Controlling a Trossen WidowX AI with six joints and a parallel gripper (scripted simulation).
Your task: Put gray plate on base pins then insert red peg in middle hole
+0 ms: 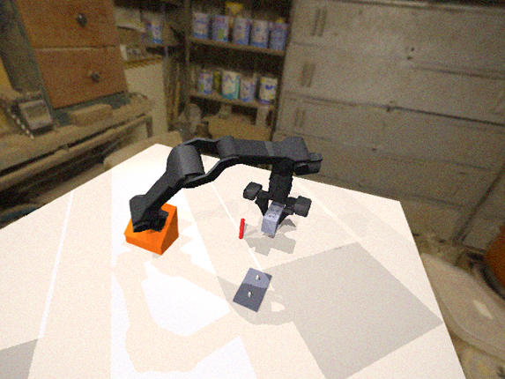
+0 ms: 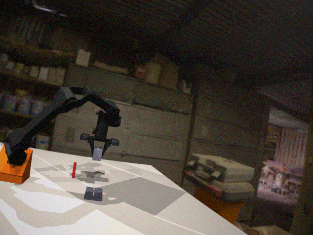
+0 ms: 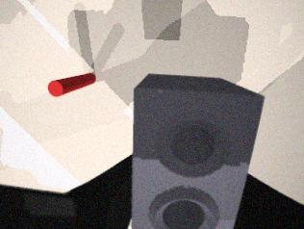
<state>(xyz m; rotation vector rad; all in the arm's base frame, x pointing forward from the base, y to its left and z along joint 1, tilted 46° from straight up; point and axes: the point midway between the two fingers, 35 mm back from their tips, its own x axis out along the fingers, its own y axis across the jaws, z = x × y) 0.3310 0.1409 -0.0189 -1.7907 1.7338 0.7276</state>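
The base is 140 mm to the right of my gripper tip, 120 mm below it and 10 mm ahead of it. From my gripper tip the other things lie so: gray plate 30 mm above; red peg 100 mm behind, 90 mm below, 30 mm to the left.
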